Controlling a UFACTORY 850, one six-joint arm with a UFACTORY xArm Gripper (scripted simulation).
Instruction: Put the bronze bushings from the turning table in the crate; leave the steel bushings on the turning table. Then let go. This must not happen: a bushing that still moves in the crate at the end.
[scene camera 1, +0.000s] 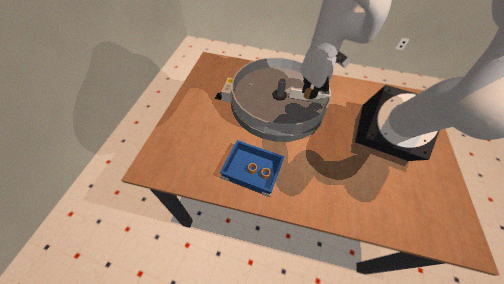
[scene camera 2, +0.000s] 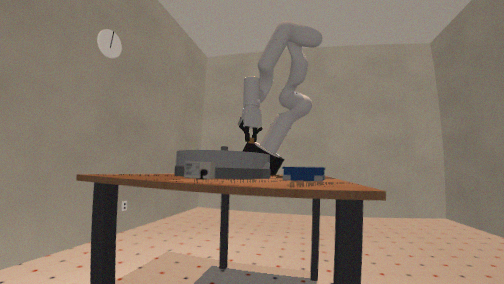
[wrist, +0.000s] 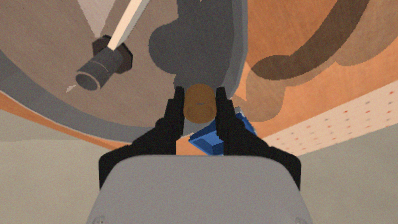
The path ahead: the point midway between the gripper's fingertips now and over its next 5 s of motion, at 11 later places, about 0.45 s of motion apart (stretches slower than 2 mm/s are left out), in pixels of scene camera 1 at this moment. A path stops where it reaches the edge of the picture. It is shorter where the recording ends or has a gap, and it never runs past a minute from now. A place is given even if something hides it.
My gripper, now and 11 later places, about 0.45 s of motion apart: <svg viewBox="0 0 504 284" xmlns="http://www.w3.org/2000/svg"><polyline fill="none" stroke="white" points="308,94 303,98 283,111 259,127 242,137 240,139 240,148 240,156 240,157 240,159 240,162 240,163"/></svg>
